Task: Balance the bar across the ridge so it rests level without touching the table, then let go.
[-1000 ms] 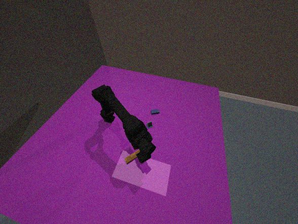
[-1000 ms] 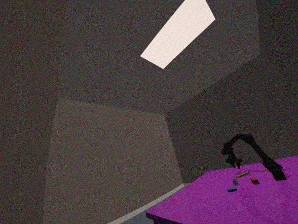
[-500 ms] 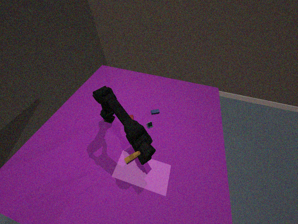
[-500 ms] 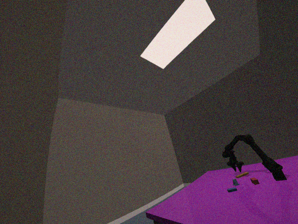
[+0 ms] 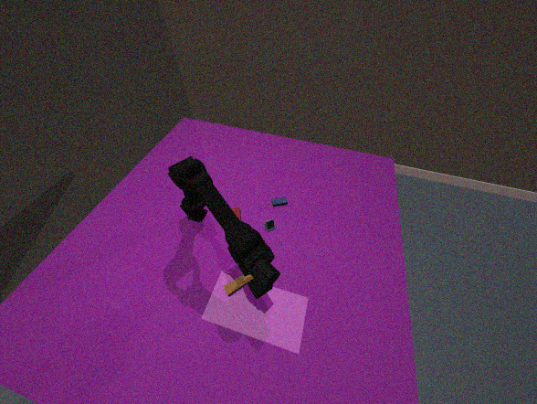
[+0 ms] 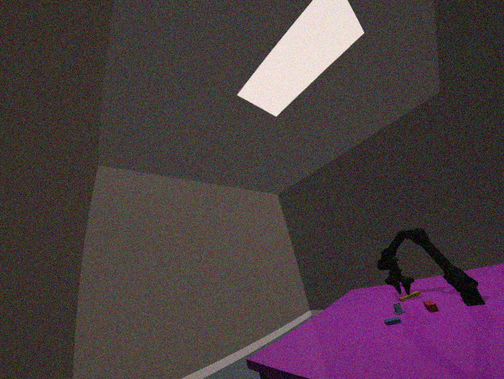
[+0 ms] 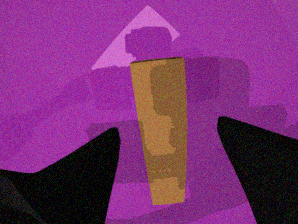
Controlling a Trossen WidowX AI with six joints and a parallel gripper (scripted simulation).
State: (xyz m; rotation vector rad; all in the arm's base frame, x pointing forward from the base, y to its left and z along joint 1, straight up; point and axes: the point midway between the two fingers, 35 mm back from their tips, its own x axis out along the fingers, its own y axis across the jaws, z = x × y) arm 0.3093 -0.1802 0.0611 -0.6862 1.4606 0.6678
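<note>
Right now the bar is 2 cm to the right of my gripper tip, 2 cm below it and 2 cm behind it. The rest, counted from my gripper tip: red-brown block (22 cm to the left, 14 cm behind, 1 cm below); flat blue block (35 cm to the left, 2 cm below, 1 cm ahead).
</note>
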